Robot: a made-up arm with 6 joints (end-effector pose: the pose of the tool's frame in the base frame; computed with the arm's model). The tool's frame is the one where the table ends.
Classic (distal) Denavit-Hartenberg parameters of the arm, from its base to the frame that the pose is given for. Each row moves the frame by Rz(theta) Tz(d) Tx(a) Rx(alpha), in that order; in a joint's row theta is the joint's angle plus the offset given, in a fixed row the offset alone. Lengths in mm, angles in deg.
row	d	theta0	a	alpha
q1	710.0	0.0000	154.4	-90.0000
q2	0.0	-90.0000	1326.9	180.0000
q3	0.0	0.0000	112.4	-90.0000
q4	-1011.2	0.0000	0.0	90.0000
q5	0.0	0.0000	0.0	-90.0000
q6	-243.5	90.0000	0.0	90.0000
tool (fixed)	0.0	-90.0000	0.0	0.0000
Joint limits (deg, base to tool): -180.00..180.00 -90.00..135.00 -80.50..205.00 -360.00..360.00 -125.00..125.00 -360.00..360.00
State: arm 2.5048 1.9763 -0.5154 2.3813 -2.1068 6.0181
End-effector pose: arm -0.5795 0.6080 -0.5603 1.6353 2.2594 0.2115
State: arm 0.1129 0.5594 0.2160 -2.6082 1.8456 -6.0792
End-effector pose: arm 1.7209 0.0752 1.4322 1.1361 -0.1812 -2.2899
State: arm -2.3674 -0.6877 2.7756 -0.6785 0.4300 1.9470
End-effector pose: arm 1.2400 1.3017 1.1640 1.4090 1.3267 0.0864
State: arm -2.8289 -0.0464 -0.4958 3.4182 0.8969 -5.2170
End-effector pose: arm -1.0720 -0.2920 1.4665 -0.9278 1.3445 1.4473
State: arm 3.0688 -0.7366 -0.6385 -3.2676 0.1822 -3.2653
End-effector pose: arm -0.5000 0.0309 1.8837 -0.1168 0.3864 3.0552
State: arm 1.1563 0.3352 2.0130 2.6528 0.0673 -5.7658
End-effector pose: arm 0.1378 0.3322 3.1996 -1.4766 -0.9642 -1.5798
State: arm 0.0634 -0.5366 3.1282 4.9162 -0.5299 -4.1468
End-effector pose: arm -1.5427 0.0228 1.1644 0.3463 2.3156 1.1493
